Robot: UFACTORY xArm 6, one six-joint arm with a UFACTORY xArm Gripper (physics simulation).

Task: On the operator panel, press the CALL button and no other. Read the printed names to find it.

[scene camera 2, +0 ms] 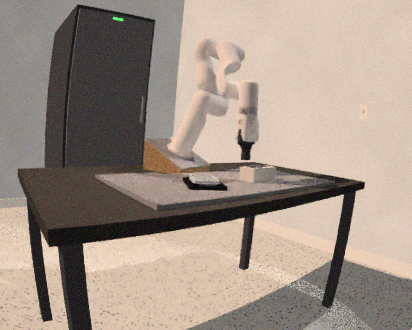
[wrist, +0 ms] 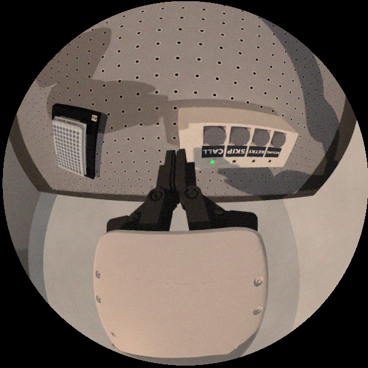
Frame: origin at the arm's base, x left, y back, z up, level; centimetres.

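Seen in the pictures: gripper, fingertip midpoint: (scene camera 2: 245, 160); arm's base, link origin: (scene camera 2: 179, 151).
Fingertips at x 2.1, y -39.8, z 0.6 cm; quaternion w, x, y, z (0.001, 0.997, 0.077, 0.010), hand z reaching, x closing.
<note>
Offsets run from my fingertips to a thing's top centre. "*": to the spot under its first point. Level surfaces: height alone.
The operator panel {dx +8.5, dy -0.1, dz -2.6 cm} (scene camera 2: 257, 174) (wrist: 187, 139) is a cream box with four grey round buttons in a row. In the wrist view the labels are upside down. The CALL button (wrist: 215, 136) is at the left end of the row, with its printed CALL label (wrist: 213, 151) below it and a lit green light (wrist: 212, 162) under that. The SKIP button (wrist: 240, 136), the RETRY button (wrist: 261, 137) and the RESUME button (wrist: 278, 139) follow to the right. My gripper (scene camera 2: 245, 159) (wrist: 178, 160) is shut and empty. It hangs above the panel, and in the wrist view its tips are left of the CALL button.
A black holder {* dx -22.1, dy -9.5, dz -7.5 cm} (scene camera 2: 218, 188) (wrist: 96, 131) carries a white well plate {dx -20.9, dy -0.8, dz -5.5 cm} (scene camera 2: 204, 179) (wrist: 70, 147), left of the panel in both views. Both stand on a grey perforated board {dz -8.2 cm} (scene camera 2: 150, 194) (wrist: 150, 65) on the dark table {dz -9.4 cm} (scene camera 2: 75, 205). A tall black cabinet (scene camera 2: 107, 90) stands behind.
</note>
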